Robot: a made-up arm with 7 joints.
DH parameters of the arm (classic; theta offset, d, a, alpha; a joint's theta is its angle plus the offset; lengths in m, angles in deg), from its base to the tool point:
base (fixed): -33.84 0 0.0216 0
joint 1: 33.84 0.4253 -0.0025 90
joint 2: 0 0.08 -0.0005 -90
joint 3: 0 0.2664 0.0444 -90
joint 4: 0 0.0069 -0.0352 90
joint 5: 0 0.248 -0.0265 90
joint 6: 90 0.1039 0.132 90
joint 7: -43.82 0 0.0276 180
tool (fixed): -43.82 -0.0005 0 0
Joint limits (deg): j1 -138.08..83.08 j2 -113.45..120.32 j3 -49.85..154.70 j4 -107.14..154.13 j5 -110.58..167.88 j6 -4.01..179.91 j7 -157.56..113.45
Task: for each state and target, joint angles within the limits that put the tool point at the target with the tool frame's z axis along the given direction. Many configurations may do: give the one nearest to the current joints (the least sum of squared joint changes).
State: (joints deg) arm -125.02 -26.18 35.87 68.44 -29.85 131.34 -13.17
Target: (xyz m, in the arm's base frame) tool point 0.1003 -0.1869 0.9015 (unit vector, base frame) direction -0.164 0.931 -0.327
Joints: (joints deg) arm -124.10 -2.20 33.98 71.14 -78.07 100.19 -13.72
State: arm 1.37 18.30 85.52 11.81 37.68 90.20 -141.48
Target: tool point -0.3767 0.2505 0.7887 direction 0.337 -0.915 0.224
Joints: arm -27.86 63.38 103.87 20.77 34.51 51.37 -142.74
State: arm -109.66 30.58 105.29 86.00 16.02 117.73 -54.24
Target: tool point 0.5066 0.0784 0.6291 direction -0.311 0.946 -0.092
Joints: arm -138.08 70.61 83.65 90.80 -19.38 69.25 -43.31
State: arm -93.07 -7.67 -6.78 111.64 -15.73 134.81 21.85
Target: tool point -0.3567 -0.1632 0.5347 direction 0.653 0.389 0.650
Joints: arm -115.44 -29.13 -22.87 146.35 4.50 131.33 19.71
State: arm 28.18 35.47 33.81 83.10 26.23 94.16 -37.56
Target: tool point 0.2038 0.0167 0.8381 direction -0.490 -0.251 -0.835
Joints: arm 38.09 4.57 35.09 69.74 36.32 137.06 -42.75
